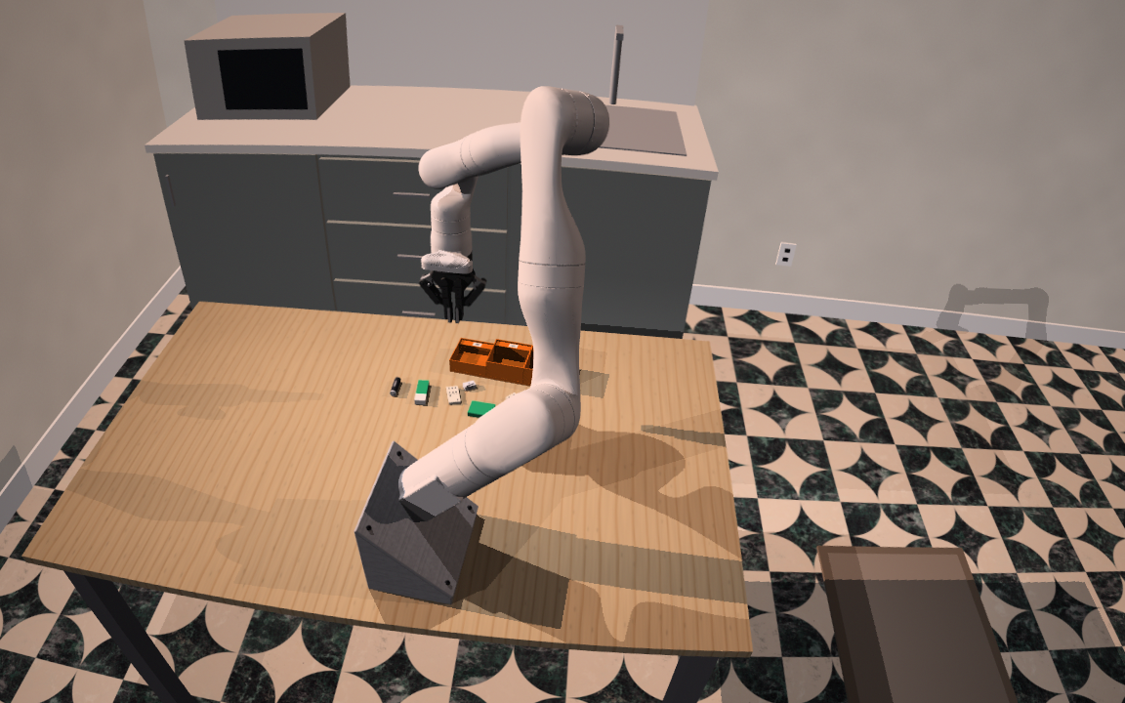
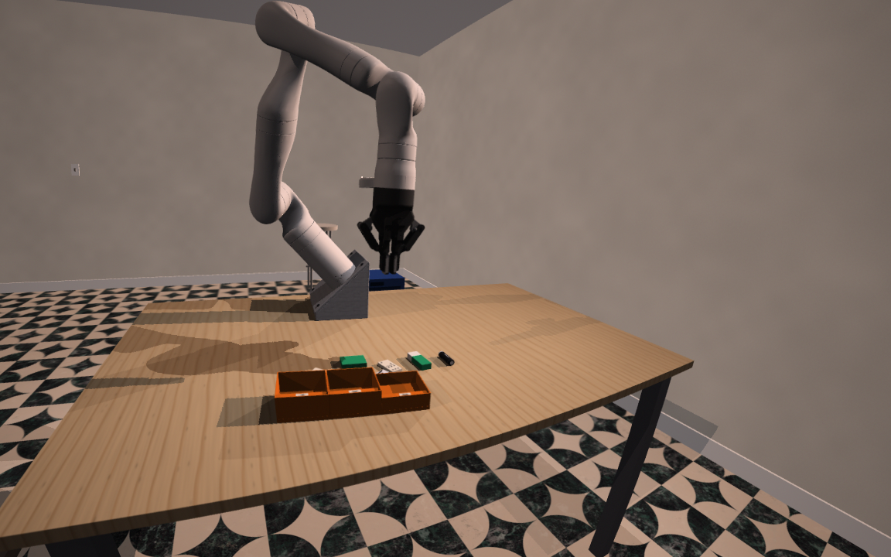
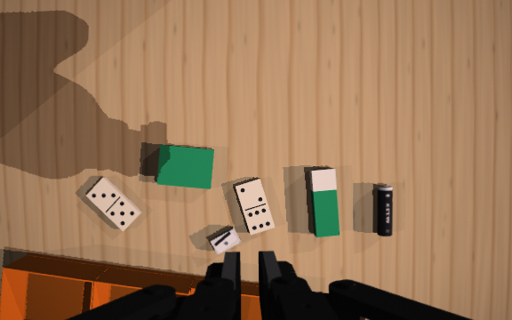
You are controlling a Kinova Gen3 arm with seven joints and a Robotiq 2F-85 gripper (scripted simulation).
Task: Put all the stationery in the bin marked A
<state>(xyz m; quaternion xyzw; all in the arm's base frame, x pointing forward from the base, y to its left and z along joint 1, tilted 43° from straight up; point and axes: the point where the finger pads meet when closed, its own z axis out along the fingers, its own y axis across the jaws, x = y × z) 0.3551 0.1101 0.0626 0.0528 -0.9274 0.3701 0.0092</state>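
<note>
Right now my hand is 120 mm short of the orange three-compartment bin, 90 mm to the left of it and 200 mm above it. Also, from my hand: white pencil sharpener (40 mm ahead, 20 mm to the right, 210 mm below); then green-and-white eraser (20 mm behind, 80 mm to the left, 210 mm below); then green block (30 mm behind, 60 mm to the right, 210 mm below).
</note>
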